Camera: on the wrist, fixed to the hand. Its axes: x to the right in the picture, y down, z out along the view.
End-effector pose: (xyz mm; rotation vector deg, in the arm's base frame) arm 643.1 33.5 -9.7 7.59 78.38 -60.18
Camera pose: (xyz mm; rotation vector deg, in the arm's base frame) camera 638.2 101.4 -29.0 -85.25 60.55 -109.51
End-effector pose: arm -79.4 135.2 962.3 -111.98 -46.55 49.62
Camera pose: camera -38.8 78.5 950.5 -43.66 -130.01 8.40
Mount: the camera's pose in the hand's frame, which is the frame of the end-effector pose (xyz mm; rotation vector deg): -19.1 44.4 -51.6 -16.12 -24.41 -88.76
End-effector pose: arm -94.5 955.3 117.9 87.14 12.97 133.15
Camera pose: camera -143.6 910.1 94.7 55.51 35.98 43.28
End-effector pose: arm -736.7 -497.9 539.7 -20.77 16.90 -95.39
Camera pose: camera -715.0 -485.3 473.6 72.95 9.17 157.10
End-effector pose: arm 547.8 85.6 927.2 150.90 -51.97 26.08
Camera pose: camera 495.4 82.9 974.6 132.68 56.91 -33.24
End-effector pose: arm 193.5 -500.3 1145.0 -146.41 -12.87 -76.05
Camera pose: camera 153.4 -558.2 1151.1 96.42 92.83 35.95
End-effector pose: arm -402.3 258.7 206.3 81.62 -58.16 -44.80
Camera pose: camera -369.6 298.9 254.4 95.23 9.19 -130.60
